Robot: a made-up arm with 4 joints.
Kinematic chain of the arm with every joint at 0, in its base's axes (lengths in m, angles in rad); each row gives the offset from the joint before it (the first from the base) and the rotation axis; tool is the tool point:
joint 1: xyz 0 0 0.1 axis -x
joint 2: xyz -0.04 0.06 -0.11 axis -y
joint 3: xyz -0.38 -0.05 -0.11 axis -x
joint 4: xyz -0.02 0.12 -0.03 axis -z
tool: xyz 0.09 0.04 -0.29
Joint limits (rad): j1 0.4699..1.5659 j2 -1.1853..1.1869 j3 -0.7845..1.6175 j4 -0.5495..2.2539
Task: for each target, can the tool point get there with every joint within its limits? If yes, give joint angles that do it. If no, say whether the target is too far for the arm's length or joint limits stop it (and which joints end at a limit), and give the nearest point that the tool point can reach.
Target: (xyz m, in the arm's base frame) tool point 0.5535 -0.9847 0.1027
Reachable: no: too far | nearest point 0.2835 -0.6118 0.0956 | short by 0.460 m
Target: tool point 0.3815 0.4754 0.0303
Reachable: no: joint limits stop it (at a limit: joint 1, joint 2, joint 3) | nearest point 0.0750 0.0731 -0.4777 | short by 0.717 m
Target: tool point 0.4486 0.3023 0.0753
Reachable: no: joint limits stop it (at a limit: joint 1, joint 2) | nearest point 0.1684 -0.0056 -0.4797 | short by 0.694 m
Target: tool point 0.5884 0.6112 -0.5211
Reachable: no: too far | nearest point 0.1282 0.0449 -0.5105 | short by 0.730 m
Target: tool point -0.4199 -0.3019 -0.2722
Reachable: yes | joints 1.1166 -0.1266 -0.4958 1.2800
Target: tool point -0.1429 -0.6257 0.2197
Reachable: yes | joints 1.3800 0.6641 0.9493 1.7625
